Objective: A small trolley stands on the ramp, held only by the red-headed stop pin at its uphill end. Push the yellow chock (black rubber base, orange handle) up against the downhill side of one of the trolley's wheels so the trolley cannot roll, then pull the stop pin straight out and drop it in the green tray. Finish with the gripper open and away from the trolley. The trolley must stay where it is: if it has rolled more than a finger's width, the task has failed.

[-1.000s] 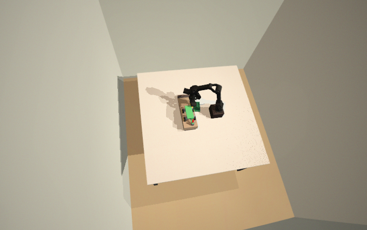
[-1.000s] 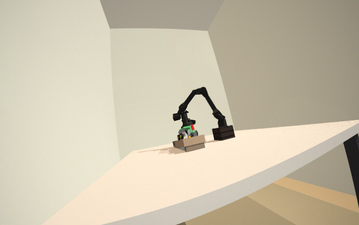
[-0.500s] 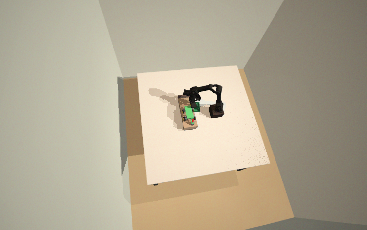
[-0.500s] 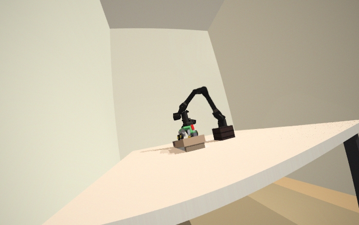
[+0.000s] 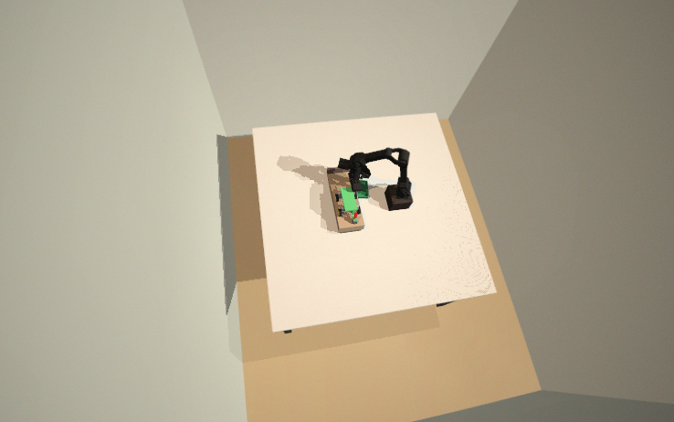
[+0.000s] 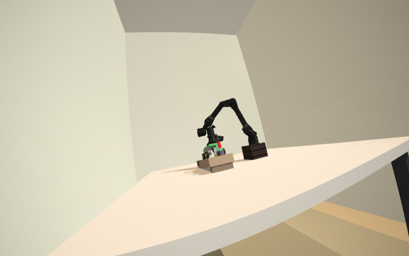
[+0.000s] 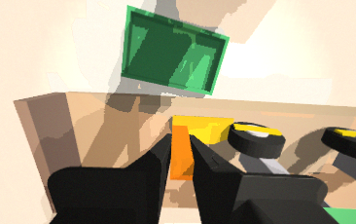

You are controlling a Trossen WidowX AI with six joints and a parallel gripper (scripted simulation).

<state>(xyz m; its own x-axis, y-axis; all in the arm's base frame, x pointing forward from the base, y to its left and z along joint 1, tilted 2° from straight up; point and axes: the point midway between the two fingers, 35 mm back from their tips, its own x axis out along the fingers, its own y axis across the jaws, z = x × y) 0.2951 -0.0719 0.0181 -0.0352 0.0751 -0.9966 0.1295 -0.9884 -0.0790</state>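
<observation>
The red-headed stop pin lies 10 mm ahead of my gripper tip, 230 mm to the left of it and 40 mm above it. Round my gripper tip: green tray: 70 mm behind, 10 mm to the right, 100 mm below; green trolley: 40 mm ahead, 130 mm to the left, 20 mm above; tan ramp: 40 mm ahead, 120 mm to the left, 40 mm below.
</observation>
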